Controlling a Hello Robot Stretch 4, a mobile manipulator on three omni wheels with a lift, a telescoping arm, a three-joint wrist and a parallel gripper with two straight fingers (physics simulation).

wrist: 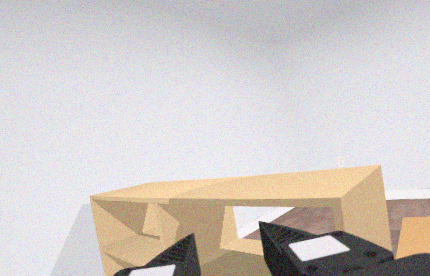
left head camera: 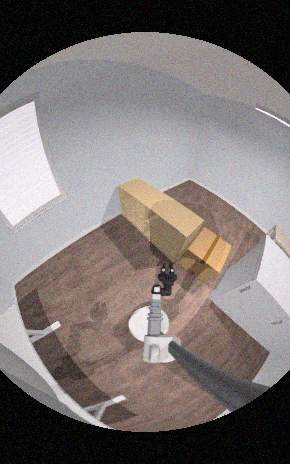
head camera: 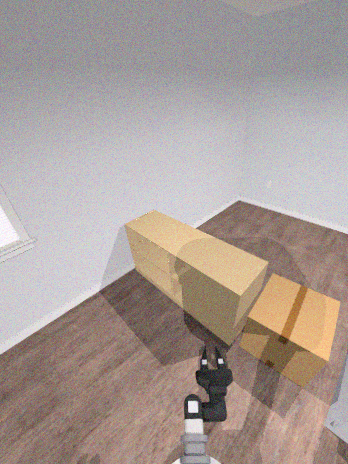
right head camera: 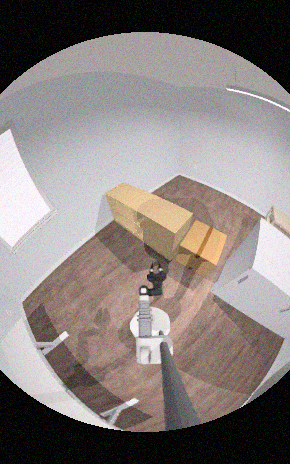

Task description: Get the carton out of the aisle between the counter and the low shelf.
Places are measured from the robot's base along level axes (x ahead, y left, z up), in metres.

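Pixels of known places: gripper, fingertip midpoint: (wrist: pixel 229 246) (left head camera: pixel 166 262) (head camera: pixel 210 346) (right head camera: pixel 154 262); robot's base, link origin: (left head camera: pixel 147 323).
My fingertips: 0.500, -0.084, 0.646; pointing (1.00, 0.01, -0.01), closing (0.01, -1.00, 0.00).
Ahead of a thing's pixels: the offset from my fingertips to its top centre, as dx, dy, dz. "spot": to the spot under its first point. Level surfaces: height alone.
The orange-brown carton @(+0.335, -0.607, -0.266) (head camera: pixel 320 320) (left head camera: pixel 220 249) (right head camera: pixel 216 243) (wrist: pixel 416 240) with a darker tape strip stands on the floor between the low shelf and the counter. The light wood low shelf @(dz -0.063) (head camera: pixel 200 248) (left head camera: pixel 162 209) (right head camera: pixel 150 206) (wrist: pixel 280 186) stands just left of it; its open compartments show in the wrist view. The white counter (left head camera: pixel 245 305) (right head camera: pixel 255 295) is at the right. My gripper (head camera: pixel 212 349) (left head camera: pixel 167 267) (right head camera: pixel 156 265) (wrist: pixel 229 246) is open and empty, in front of the shelf's near end and left of the carton, apart from both.
A window @(spot: +0.460, +1.411, +0.704) (left head camera: pixel 25 165) (right head camera: pixel 17 195) is in the left wall. White table legs (left head camera: pixel 50 327) (right head camera: pixel 57 340) stand at the lower left in both side head views. My round white base (left head camera: pixel 137 325) (right head camera: pixel 160 320) is on the wood floor, behind the gripper.
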